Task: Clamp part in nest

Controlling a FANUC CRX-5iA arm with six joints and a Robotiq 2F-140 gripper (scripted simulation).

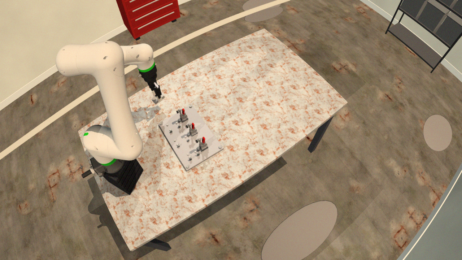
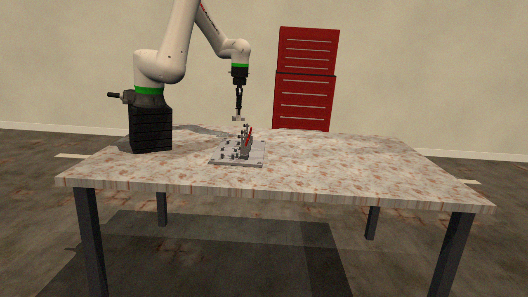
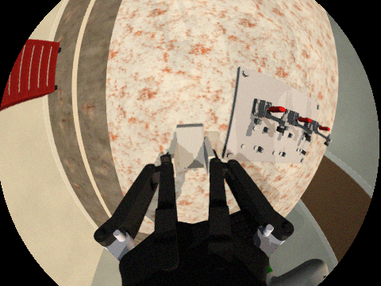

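My gripper is now 50 mm short of the plate, 270 mm to the left of it and 130 mm above it. Also, from my hand: grey block: 30 mm below.
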